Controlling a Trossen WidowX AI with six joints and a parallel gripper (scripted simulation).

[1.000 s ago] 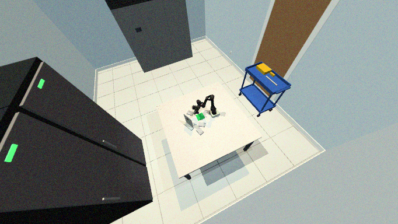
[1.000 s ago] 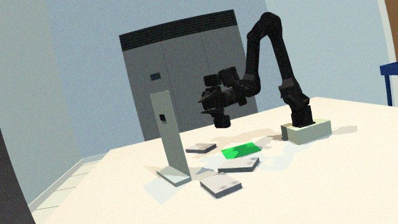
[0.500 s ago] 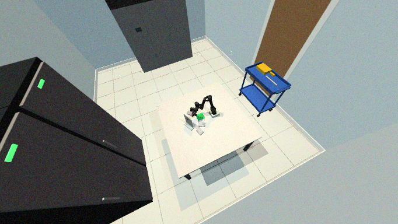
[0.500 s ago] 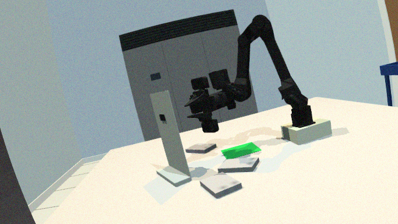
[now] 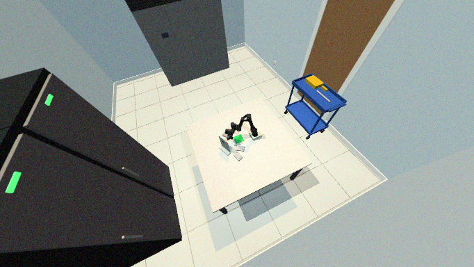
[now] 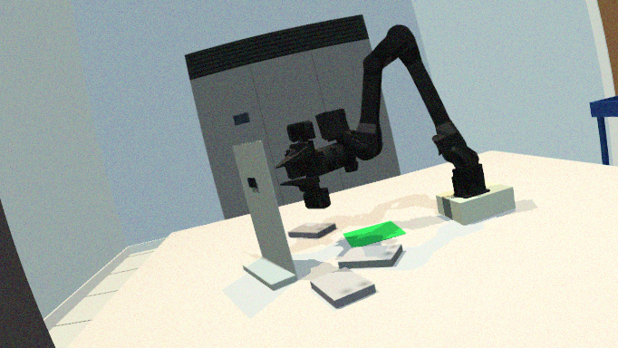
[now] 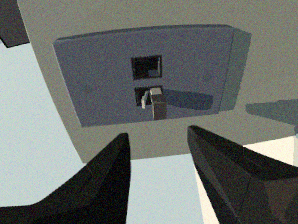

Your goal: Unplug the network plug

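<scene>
The pale network plug lies 40 mm ahead of my gripper tip and 20 mm to the left of it. From my gripper tip the other things lie so: green marked square 170 mm behind, 50 mm to the right, 180 mm below; then upright panel 60 mm ahead, 20 mm to the left, 70 mm below.
</scene>
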